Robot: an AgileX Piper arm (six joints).
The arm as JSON. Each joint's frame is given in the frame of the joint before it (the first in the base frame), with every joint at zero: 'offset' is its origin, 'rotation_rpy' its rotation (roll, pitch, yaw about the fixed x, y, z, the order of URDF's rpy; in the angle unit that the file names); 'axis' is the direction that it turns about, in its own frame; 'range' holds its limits. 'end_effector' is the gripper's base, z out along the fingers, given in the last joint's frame.
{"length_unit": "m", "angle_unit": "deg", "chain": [
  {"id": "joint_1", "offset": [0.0, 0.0, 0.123], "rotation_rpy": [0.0, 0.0, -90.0], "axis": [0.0, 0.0, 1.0], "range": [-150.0, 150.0]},
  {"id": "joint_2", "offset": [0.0, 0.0, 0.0], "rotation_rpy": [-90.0, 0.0, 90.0], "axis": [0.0, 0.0, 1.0], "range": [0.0, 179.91]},
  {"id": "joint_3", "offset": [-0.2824, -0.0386, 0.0], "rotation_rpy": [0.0, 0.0, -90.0], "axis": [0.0, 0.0, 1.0], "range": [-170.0, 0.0]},
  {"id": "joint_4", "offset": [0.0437, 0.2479, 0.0], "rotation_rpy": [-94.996, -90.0, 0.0], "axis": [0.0, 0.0, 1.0], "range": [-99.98, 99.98]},
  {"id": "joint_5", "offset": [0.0, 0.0, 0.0], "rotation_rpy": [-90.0, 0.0, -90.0], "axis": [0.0, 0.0, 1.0], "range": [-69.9, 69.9]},
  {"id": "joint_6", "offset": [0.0, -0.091, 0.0], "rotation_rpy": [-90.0, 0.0, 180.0], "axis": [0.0, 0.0, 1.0], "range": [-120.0, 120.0]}
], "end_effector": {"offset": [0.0, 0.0, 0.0], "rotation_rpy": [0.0, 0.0, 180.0]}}
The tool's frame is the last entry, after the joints.
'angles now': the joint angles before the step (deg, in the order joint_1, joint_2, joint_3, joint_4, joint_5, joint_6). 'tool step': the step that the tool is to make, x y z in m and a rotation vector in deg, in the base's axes. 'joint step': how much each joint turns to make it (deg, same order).
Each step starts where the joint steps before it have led.
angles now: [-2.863, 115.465, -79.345, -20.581, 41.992, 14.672]
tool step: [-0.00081, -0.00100, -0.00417, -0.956, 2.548, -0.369]
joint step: [0.107, 0.863, -0.595, -0.788, 2.429, 0.153]
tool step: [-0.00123, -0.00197, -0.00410, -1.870, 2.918, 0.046]
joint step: [0.136, 0.898, -0.562, -1.758, 2.732, 0.138]
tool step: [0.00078, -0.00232, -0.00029, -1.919, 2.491, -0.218]
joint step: [0.115, 0.872, -1.385, -1.596, 3.210, 0.060]
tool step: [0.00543, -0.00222, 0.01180, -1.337, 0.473, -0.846]
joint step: [0.036, 0.266, -3.266, -0.631, 3.703, -0.179]
